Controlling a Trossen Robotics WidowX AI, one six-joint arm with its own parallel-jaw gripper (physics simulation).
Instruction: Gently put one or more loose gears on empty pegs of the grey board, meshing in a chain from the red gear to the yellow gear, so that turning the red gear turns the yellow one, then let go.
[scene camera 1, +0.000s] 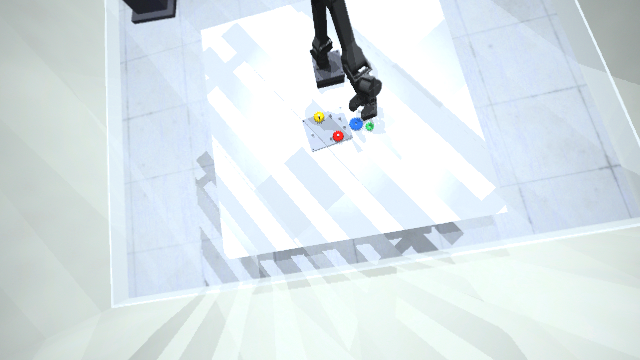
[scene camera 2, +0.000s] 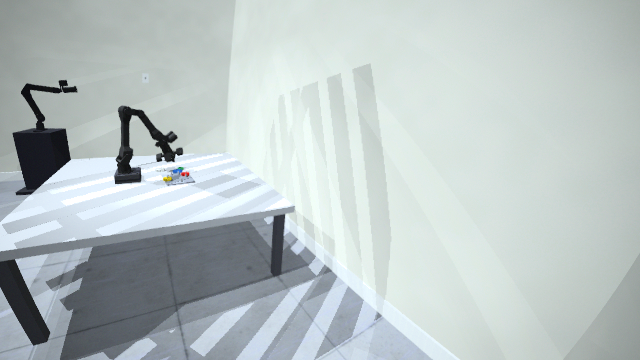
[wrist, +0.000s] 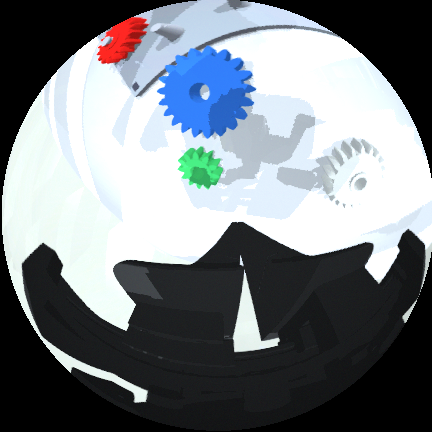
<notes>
My gripper (wrist: 236, 227) is shut, with nothing in its grasp. Also in view: a green gear (wrist: 199, 167). A blue gear (wrist: 217, 70) and a white gear (wrist: 354, 173) rest on the table. I also see a grey board (wrist: 144, 65).
</notes>
